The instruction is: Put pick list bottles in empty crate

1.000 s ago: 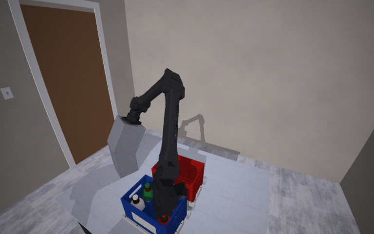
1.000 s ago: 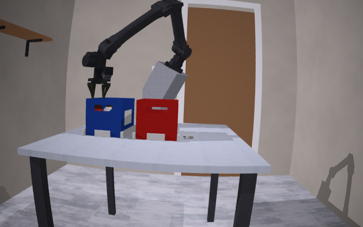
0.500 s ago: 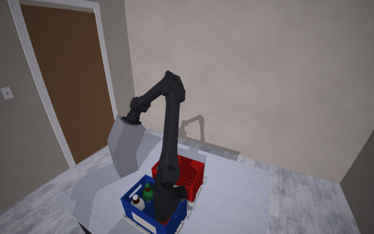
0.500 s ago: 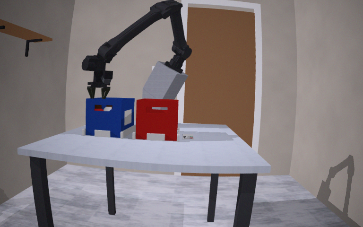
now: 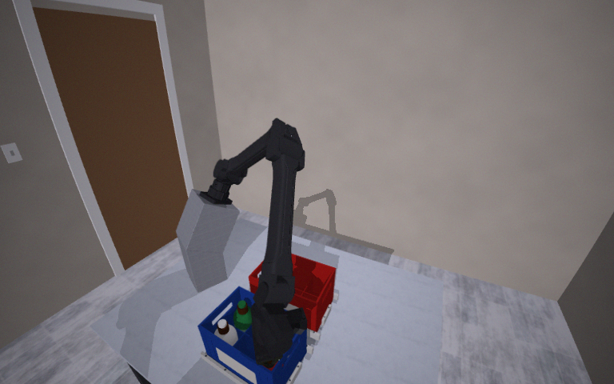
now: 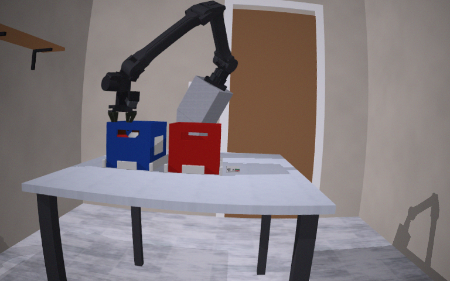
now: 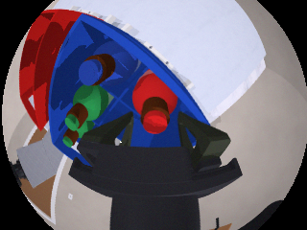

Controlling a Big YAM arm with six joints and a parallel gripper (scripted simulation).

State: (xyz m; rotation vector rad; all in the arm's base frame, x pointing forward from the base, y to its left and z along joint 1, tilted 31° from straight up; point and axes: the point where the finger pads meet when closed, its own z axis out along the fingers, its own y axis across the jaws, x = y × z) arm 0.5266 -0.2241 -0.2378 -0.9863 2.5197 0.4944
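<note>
My gripper is now 6 cm above the red-label bottle. From my hand the other things lie so: blue crate: 9 cm behind, 4 cm to the left, 6 cm below; white-label bottle: 18 cm behind, 6 cm below; blue bottle: 9 cm to the left, 6 cm below.
</note>
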